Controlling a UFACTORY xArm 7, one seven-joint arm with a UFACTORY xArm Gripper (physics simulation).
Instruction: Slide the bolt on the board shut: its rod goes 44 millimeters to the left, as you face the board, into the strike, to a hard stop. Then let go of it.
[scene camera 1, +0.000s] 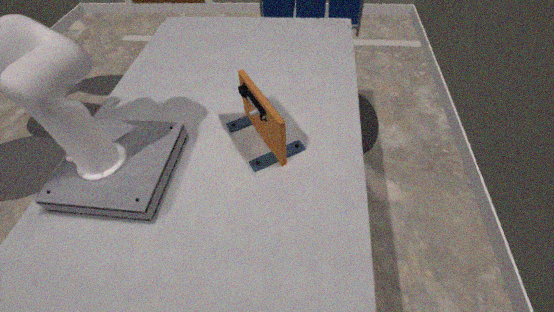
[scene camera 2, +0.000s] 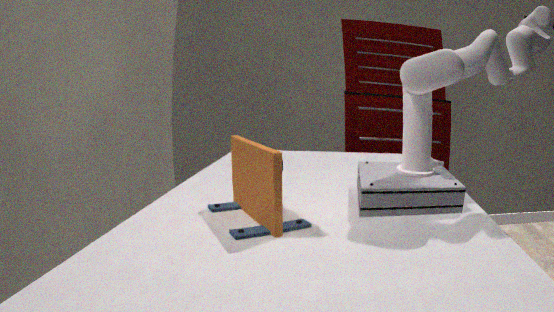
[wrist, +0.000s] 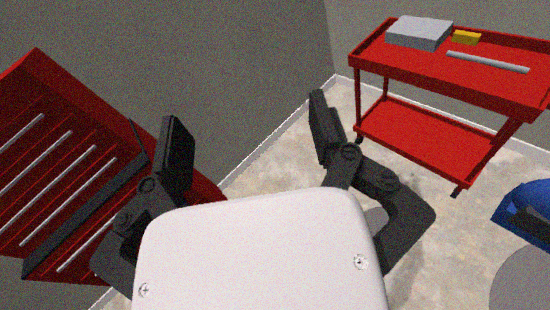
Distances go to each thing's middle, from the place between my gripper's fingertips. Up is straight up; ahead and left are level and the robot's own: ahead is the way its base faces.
Scene:
Now: the orange board (scene camera 2: 256, 169) 1180 mm ahead of my hand, 590 mm below it and 470 mm to the left of it.

